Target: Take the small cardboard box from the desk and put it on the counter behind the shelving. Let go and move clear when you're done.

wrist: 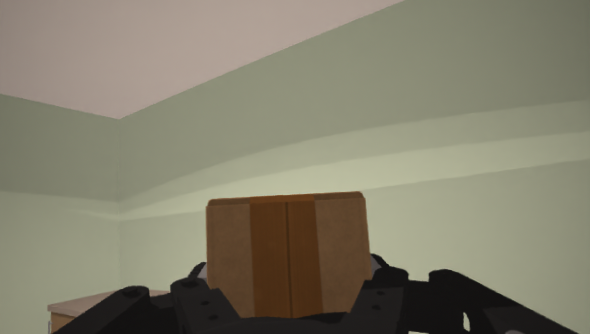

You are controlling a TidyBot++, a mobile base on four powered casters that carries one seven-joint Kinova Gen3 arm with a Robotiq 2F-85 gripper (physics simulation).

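Places are measured from the arm's base along level axes (x ahead, y left, z up), in metres.
Pixels of known places: gripper, fingertip midpoint: (288, 267).
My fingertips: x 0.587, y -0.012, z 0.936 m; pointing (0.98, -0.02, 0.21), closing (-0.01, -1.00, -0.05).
Behind a point stands the place of what it marks.
The small cardboard box (230, 250) @(z 0.951, x 0.539, y 0.010 m), brown with a darker orange tape strip down its middle, is at the lower centre of the wrist view. My gripper (288, 267) @(z 0.936, x 0.587, y -0.011 m) is shut on it, with one finger against its left side and one against its right. The box's lower edge is hidden by the gripper. The shelving does not show in this view. A piece of furniture with a light brown top (80, 304) @(z 0.514, x 2.749, y 1.385 m) shows in part at the lower left, behind the left finger linkage; I cannot tell whether it is the counter.
Green walls (450, 215) @(z 0.912, x 1.863, y -0.797 m) meet in a corner at the left, under a pinkish ceiling (150, 45) @(z 2.041, x 2.183, y 0.658 m). The low furniture at the lower left stands near that corner, and the gripper's linkage hides much of it.
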